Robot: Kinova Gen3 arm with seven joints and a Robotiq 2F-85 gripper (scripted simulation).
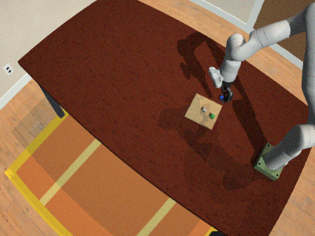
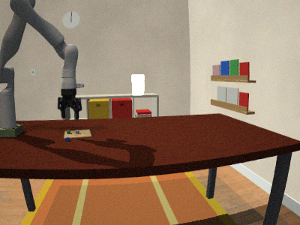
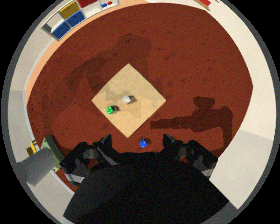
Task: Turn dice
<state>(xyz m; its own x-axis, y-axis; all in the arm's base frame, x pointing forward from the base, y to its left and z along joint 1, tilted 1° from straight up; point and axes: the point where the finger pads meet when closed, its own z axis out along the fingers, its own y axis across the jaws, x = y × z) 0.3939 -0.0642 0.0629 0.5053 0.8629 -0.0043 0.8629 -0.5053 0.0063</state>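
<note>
Right now the blue die is 9 cm below my hand, 5 cm to the right of it and 1 cm behind it. Round my hand: white die: 9 cm below, 7 cm to the left, 1 cm ahead; then green die: 9 cm below, 7 cm to the left, 3 cm behind; then tan mat: 10 cm below, 7 cm to the left, 1 cm ahead.
</note>
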